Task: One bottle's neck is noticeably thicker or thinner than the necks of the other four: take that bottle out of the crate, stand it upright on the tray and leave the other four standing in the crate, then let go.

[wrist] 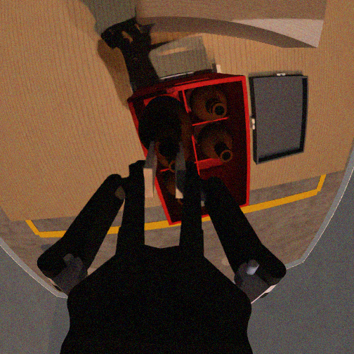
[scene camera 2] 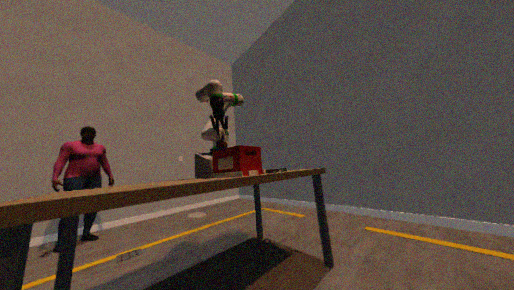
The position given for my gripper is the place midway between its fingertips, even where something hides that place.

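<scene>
My gripper (wrist: 165,152) is visible. Also visible: a bottle (wrist: 215,141), a bottle (wrist: 164,119) and a bottle (wrist: 208,102).
</scene>
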